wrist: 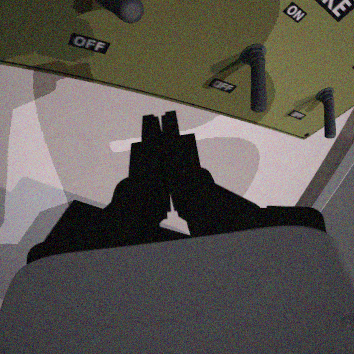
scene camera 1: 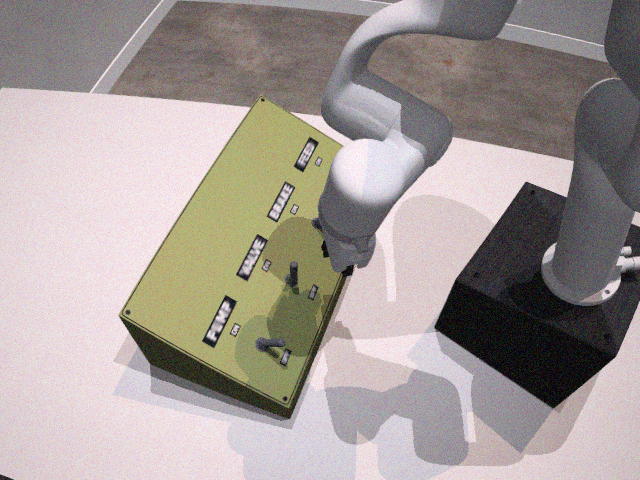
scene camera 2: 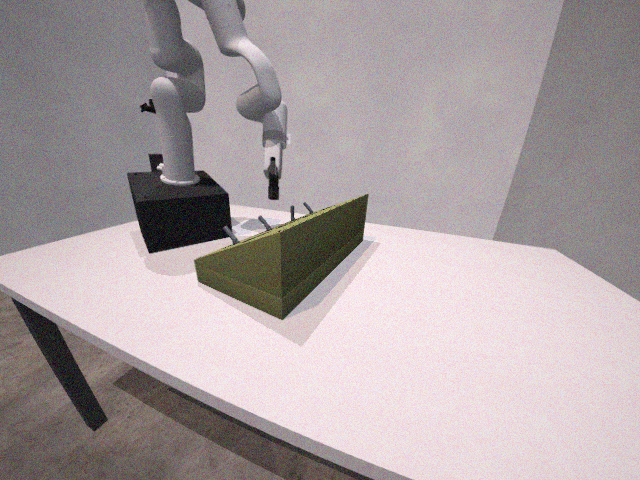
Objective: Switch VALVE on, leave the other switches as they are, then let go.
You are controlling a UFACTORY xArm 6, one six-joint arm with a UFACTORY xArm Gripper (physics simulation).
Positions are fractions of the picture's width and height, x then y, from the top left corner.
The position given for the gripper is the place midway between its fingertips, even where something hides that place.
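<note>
The gripper is visible from scene camera 1, where it is the gripper (scene camera 1: 0.52, 0.52), and it appears again in the wrist view (wrist: 0.46, 0.38) and in scene camera 2 (scene camera 2: 0.43, 0.42). A brake lever (wrist: 0.73, 0.24) is part of the scene too.
</note>
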